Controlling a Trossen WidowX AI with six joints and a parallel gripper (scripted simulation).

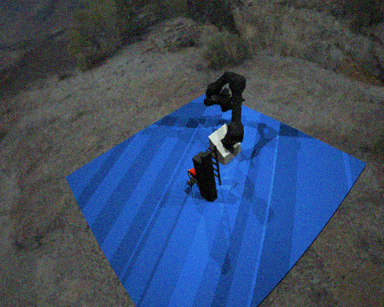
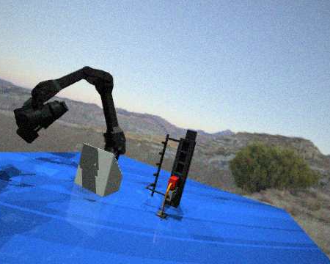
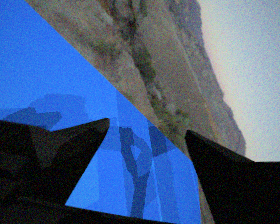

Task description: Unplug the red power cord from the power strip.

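Right now the red plug is 550 mm ahead of my gripper tip, 170 mm to the left of it and 50 mm below it.
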